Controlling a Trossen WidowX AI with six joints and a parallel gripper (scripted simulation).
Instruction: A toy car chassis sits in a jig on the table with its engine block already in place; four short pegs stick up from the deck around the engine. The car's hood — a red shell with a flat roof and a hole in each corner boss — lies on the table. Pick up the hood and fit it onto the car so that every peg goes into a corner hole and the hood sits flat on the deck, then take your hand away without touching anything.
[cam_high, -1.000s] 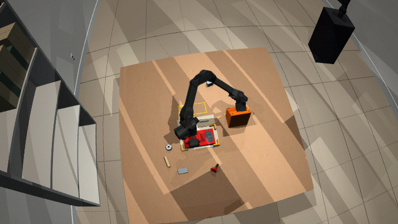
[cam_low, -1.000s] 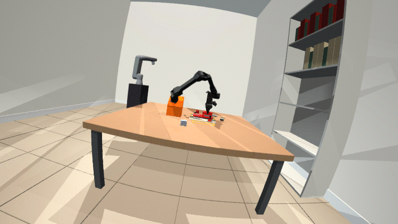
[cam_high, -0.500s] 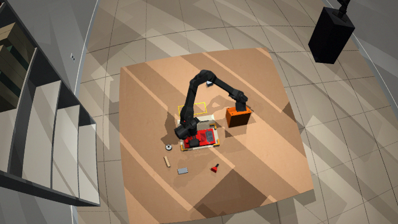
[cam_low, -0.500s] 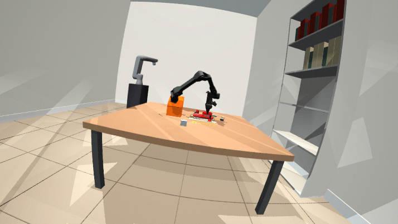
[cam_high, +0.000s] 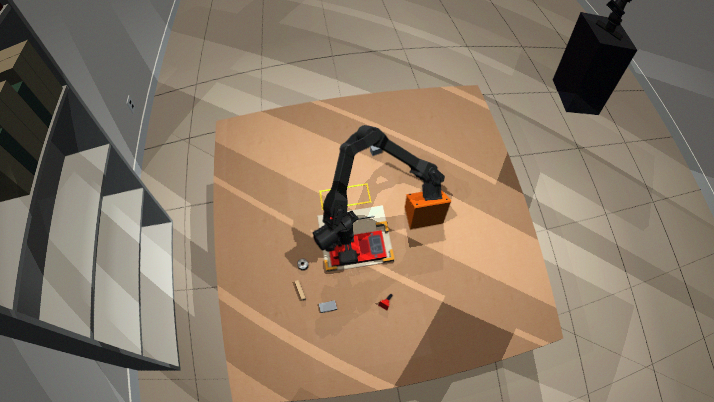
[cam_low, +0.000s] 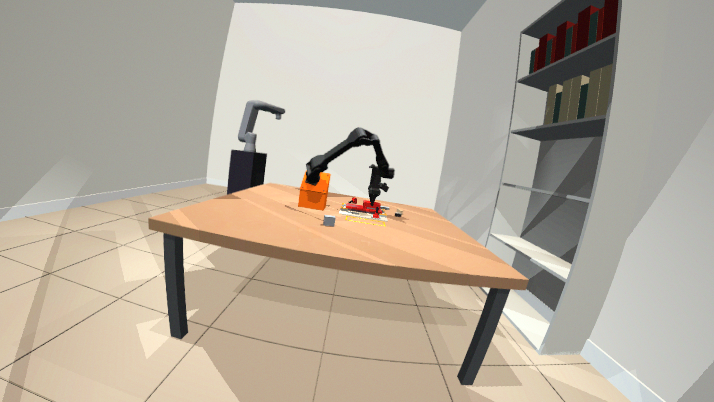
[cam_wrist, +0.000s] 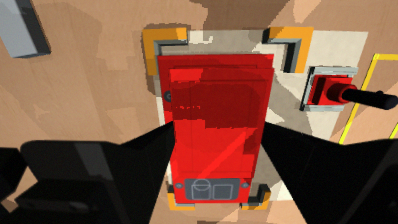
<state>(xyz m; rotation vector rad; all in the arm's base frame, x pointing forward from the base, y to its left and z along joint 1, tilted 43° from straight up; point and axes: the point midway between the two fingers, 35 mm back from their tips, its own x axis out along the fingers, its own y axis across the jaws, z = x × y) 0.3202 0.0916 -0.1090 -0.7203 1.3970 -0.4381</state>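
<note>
Right now the red hood is right at my gripper tip. Also, from my gripper tip: wooden dowel 17 cm ahead, 15 cm to the left, 3 cm below.
</note>
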